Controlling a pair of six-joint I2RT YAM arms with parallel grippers.
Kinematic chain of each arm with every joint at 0, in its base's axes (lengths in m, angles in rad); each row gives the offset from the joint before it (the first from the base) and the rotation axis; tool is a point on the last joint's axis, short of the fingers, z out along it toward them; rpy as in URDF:
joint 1: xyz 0 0 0.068 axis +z
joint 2: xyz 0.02 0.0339 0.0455 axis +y
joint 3: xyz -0.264 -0.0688 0 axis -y
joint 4: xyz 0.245 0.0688 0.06 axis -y
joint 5: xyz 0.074 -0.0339 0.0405 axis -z
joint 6: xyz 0.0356 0 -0.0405 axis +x
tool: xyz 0 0 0 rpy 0 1.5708 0
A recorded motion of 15 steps. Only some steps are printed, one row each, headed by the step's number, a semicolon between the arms.
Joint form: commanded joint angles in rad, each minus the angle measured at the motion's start. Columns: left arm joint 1, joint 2, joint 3, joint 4, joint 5, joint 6; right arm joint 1, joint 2, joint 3, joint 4, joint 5, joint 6.
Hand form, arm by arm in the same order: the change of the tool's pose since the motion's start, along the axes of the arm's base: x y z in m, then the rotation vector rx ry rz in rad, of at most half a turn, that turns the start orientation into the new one. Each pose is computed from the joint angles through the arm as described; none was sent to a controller.
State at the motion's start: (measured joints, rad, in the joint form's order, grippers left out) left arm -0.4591 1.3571 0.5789 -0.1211 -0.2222 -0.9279; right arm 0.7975 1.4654 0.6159 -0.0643 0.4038 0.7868
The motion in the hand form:
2: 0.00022 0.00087 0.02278 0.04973 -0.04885 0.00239; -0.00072 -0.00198 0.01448 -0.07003 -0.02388 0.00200
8: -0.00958 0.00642 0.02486 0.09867 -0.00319 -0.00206; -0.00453 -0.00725 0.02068 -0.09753 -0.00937 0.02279
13: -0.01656 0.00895 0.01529 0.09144 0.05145 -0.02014; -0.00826 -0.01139 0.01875 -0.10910 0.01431 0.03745
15: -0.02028 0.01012 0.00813 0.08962 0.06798 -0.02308; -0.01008 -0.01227 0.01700 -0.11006 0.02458 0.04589
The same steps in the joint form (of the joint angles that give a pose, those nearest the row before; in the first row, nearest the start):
2: -0.0042 -0.0592 0.0485 -0.0766 -0.0554 0.0381; 0.0033 -0.0403 0.0360 -0.0920 0.0533 -0.0428
8: -0.0041 -0.0992 0.0470 -0.1732 -0.0723 0.0551; -0.0013 -0.0787 0.0391 -0.1519 0.0457 -0.0704
13: -0.0026 -0.1023 0.0179 -0.1949 -0.0372 0.0505; -0.0044 -0.0941 0.0253 -0.1750 0.0289 -0.0796
15: -0.0041 -0.1008 -0.0081 -0.1827 -0.0294 0.0459; -0.0029 -0.0971 0.0177 -0.1781 0.0196 -0.0811

